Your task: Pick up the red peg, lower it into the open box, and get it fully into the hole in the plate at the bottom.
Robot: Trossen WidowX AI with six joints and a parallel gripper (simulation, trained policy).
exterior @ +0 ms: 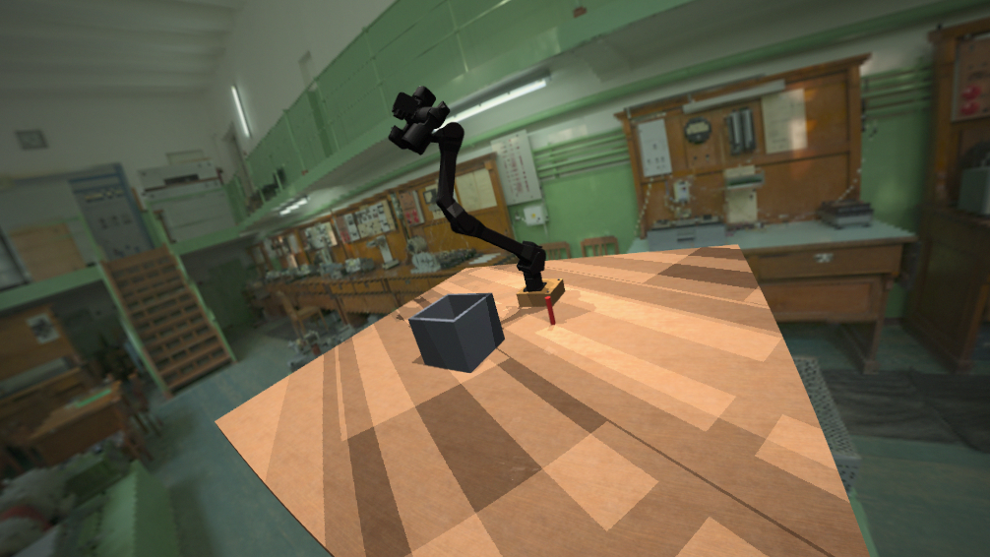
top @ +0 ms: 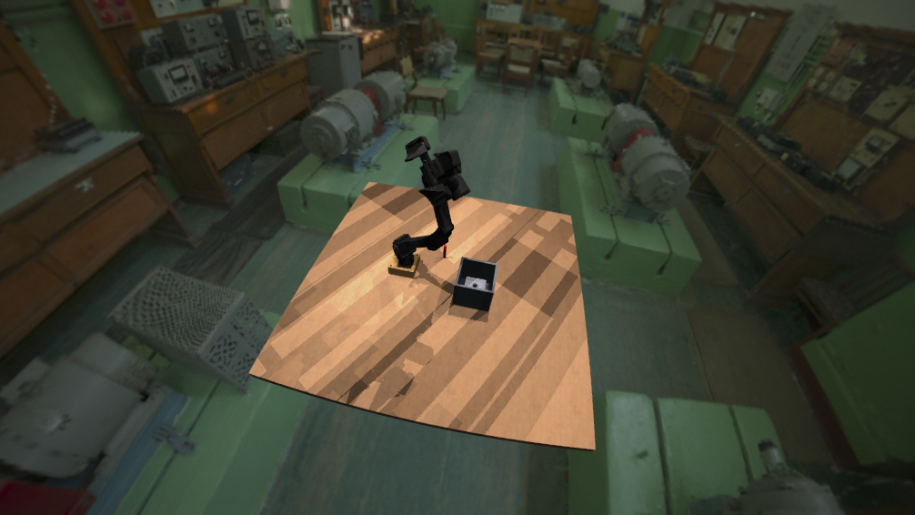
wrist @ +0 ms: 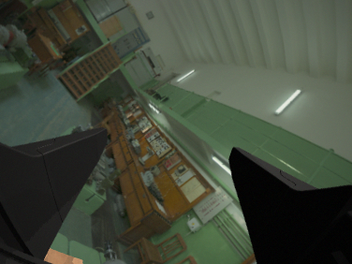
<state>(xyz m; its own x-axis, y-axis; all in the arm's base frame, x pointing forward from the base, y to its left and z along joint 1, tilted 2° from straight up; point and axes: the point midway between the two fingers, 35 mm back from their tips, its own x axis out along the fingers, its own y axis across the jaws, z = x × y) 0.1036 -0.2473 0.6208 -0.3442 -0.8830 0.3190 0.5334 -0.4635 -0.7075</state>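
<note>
The red peg is 64 cm below my gripper tip, 37 cm to the left of it and 6 cm ahead of it. From my gripper tip the other things lie so: plate: 64 cm below, 22 cm ahead, 17 cm to the left.
</note>
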